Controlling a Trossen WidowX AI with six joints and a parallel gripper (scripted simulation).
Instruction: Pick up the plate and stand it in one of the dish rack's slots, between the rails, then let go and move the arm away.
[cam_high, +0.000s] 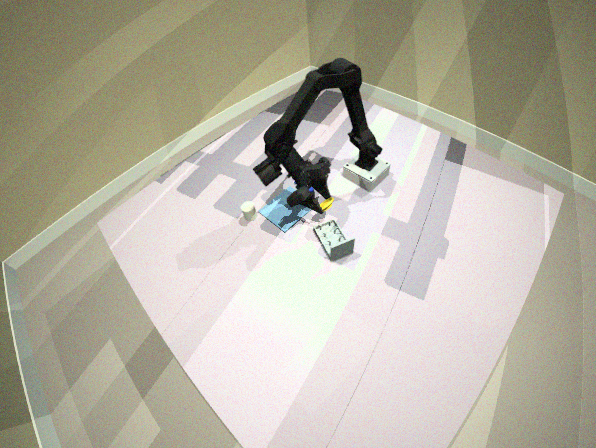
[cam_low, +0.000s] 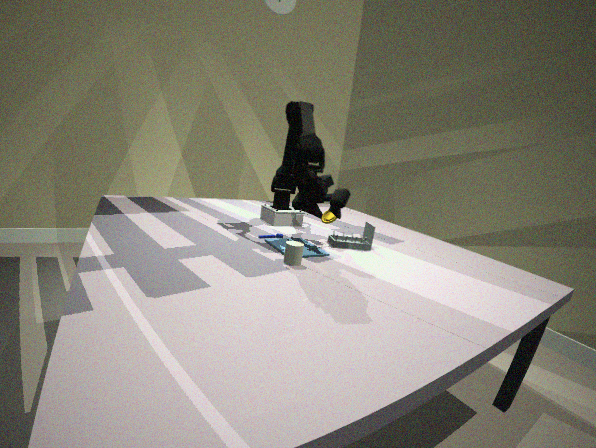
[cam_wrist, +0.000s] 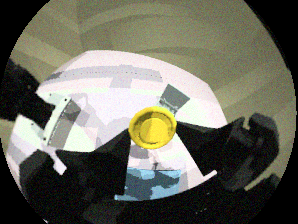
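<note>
The grey dish rack lies 6 cm below my gripper tip, 5 cm to the left of it and 4 cm ahead of it. Also, from my gripper tip: blue spoon (16 cm to the right, 8 cm below, 8 cm behind); then blue mat (14 cm to the right, 8 cm below, 3 cm ahead); then yellow plate (1 cm to the right, 1 cm above).
</note>
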